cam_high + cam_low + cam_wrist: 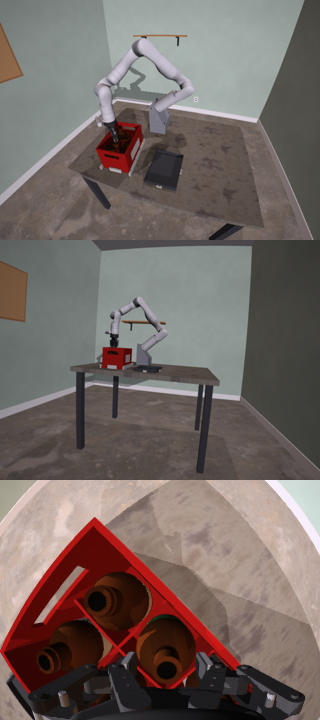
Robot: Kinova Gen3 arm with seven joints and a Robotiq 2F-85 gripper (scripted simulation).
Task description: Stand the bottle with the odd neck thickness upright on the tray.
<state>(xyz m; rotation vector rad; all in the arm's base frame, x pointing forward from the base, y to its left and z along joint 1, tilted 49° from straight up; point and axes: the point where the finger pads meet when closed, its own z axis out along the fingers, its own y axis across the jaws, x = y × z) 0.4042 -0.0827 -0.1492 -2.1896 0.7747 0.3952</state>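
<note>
Now: the crate 10 mm behind my hand, 40 mm to the left of it and 70 mm below it. Round my hand: dark tray: 20 mm ahead, 340 mm to the left, 140 mm below.
</note>
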